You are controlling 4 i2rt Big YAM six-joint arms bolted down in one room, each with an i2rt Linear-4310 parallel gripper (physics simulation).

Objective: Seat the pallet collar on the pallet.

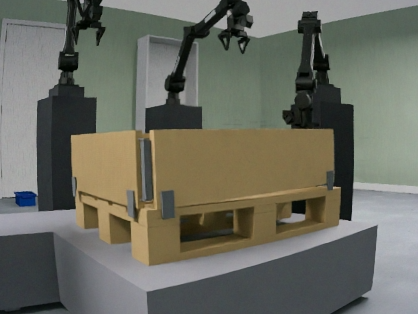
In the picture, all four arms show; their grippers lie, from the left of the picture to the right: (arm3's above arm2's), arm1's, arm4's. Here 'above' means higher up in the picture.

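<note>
The tan pallet collar (240, 167) stands upright on the wooden pallet (140, 245), with grey corner brackets (168, 204) reaching down over the deck's edge. Narrow gaps show under parts of its two near walls. Its far walls and inside are hidden. Arm1's gripper (233, 49) is open and empty above and behind the collar. Arm2's gripper (88, 42) is open and empty high at upper left. Arm3's gripper cannot be made out clearly there. Arm4's gripper (296, 119) reaches down behind the collar's long near wall, right of centre; its fingertips are hidden.
The pallet stands on a grey platform (260, 270), with a lower grey block (25, 270) at the left. Dark pedestals (66, 155) (173, 117) (344, 160) rise behind. A blue bin (25, 198) lies on the floor at far left.
</note>
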